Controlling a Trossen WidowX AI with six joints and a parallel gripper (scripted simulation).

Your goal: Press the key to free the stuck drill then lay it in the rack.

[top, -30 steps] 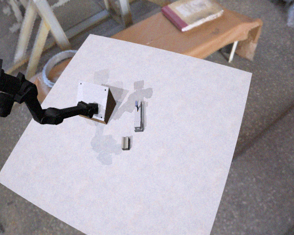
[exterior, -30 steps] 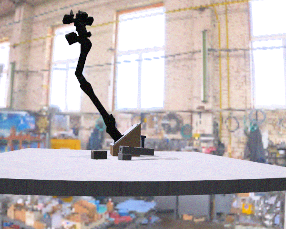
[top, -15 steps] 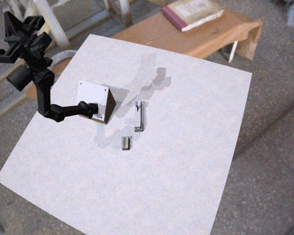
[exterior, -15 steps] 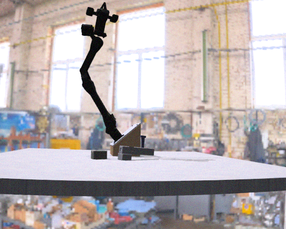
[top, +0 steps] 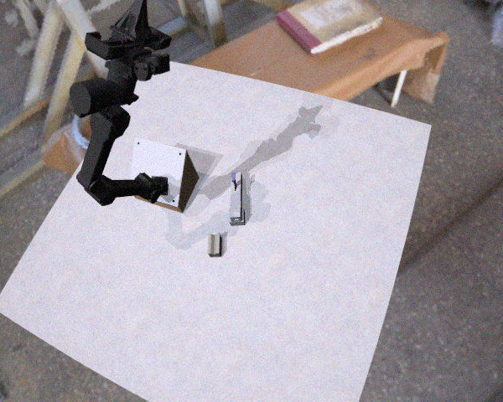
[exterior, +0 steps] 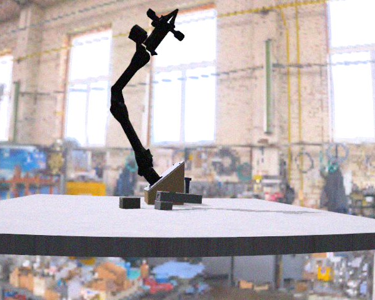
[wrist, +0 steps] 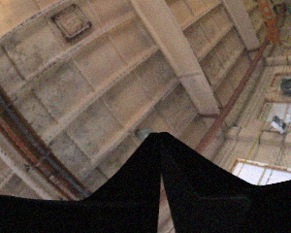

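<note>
Now: the blue key 5 cm ahead of my gripper tip, 5 cm to the left of it and 74 cm below it. Round my gripper tip: drill 6 cm ahead, 1 cm to the right, 78 cm below; then rack 2 cm ahead, 17 cm to the right, 81 cm below.
</note>
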